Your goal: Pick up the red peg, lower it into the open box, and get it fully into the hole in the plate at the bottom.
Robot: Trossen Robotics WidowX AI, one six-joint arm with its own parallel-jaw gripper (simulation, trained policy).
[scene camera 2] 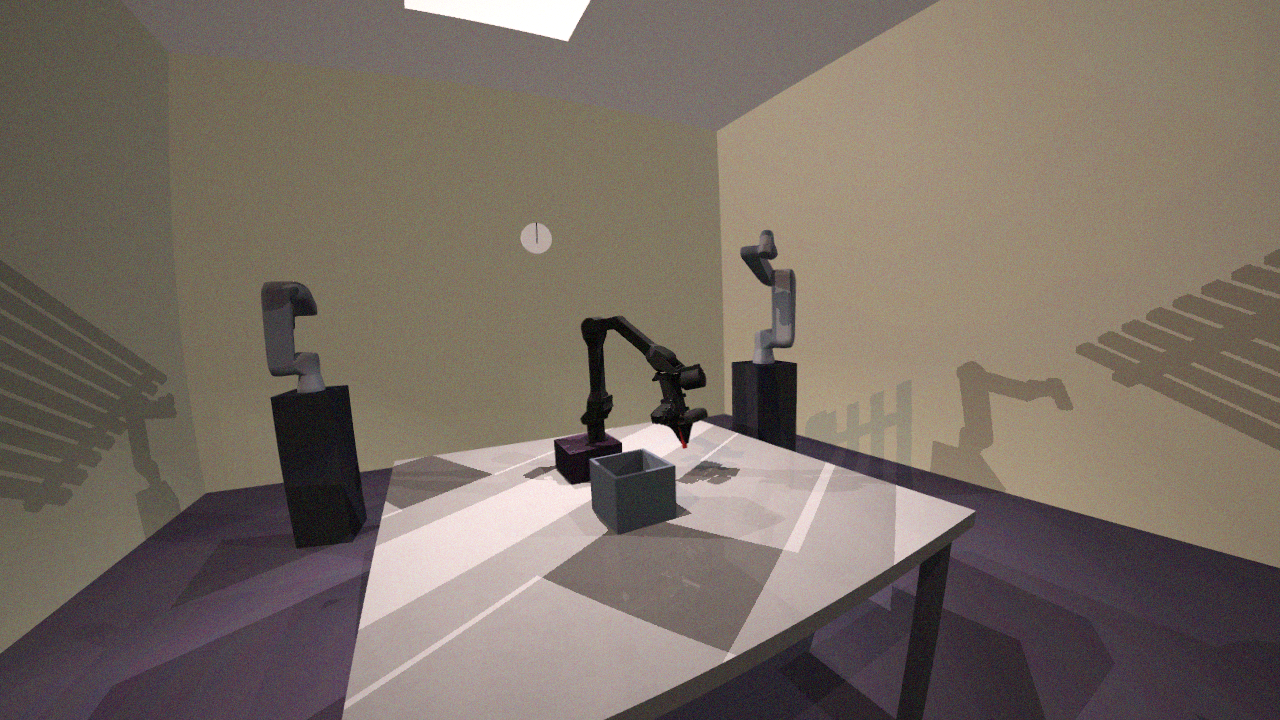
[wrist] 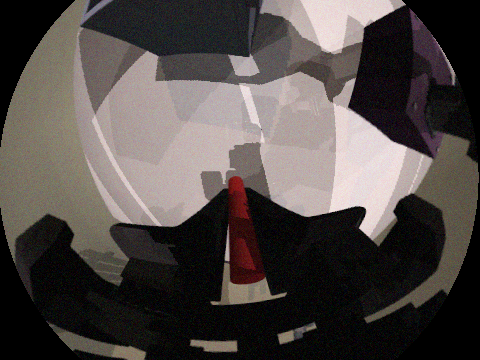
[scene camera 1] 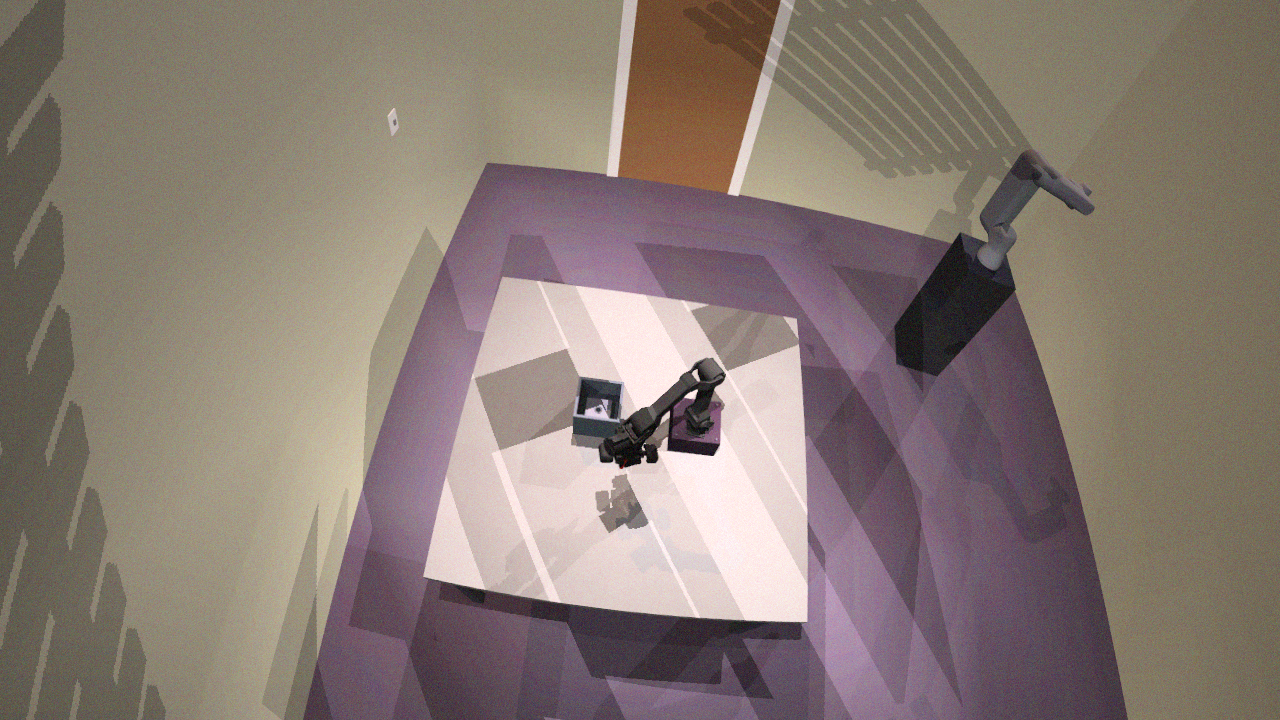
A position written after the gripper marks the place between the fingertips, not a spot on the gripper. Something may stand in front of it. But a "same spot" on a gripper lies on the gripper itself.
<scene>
gripper: scene camera 2; wrist; scene camera 1 622, 466
same spot on gripper: [wrist: 327, 257] = [scene camera 2: 669, 421]
</scene>
